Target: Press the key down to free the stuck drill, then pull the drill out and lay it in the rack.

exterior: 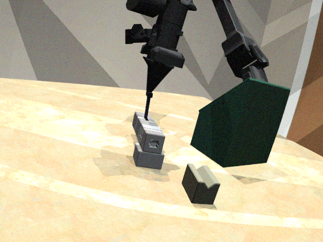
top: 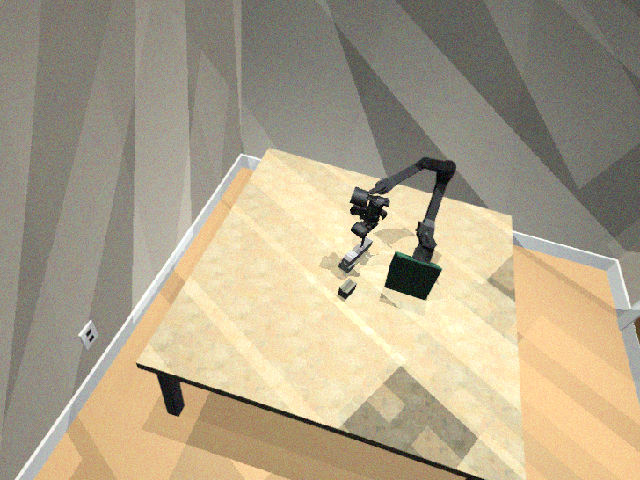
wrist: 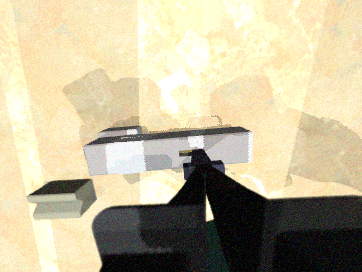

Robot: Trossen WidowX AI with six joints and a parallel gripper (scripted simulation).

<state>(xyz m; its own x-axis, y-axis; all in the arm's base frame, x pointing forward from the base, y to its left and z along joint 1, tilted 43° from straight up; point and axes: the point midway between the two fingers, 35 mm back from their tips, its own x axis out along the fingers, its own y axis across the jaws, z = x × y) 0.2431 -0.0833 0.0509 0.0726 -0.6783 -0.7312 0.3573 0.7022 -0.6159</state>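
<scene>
My gripper tip is now 3 cm above the dark key. Also, from my gripper tip: drill: 7 cm below, 6 cm to the left, 1 cm ahead; then grey holder: 8 cm below, 4 cm to the left, 1 cm ahead; then rack: 22 cm to the left, 10 cm below, 1 cm behind.
</scene>
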